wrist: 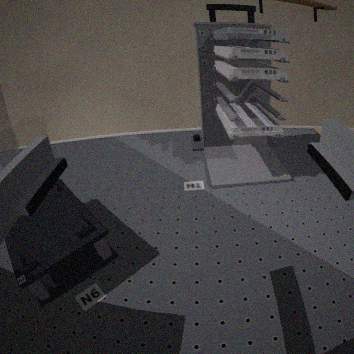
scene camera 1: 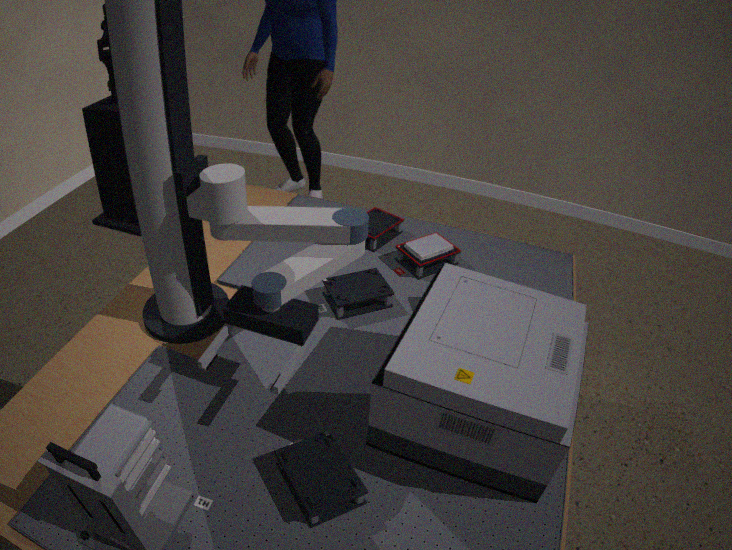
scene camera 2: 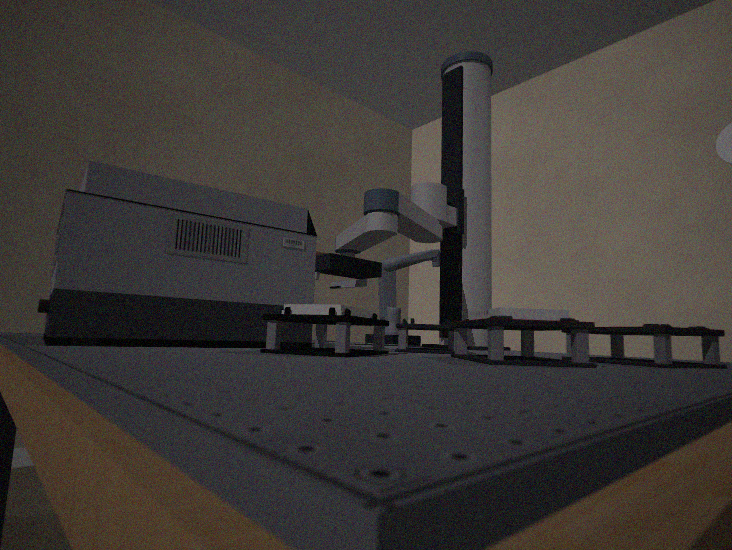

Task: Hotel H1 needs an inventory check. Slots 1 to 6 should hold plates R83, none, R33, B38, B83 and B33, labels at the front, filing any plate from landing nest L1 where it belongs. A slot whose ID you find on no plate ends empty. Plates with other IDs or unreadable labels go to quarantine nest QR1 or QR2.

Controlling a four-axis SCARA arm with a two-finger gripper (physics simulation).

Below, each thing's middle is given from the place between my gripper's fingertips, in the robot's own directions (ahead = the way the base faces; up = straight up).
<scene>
The plate B38 (wrist: pixel 245 69) lies 260 mm to the right of my hand and 90 mm behind it. Round my hand: hotel H1 (wrist: pixel 213 133): 340 mm to the right, 90 mm behind, 50 mm below; then plate B83 (wrist: pixel 243 51): 260 mm to the right, 90 mm behind, 30 mm above; then plate R33 (scene camera 2: pixel 306 309): 570 mm to the left, 350 mm ahead, 120 mm below.
</scene>
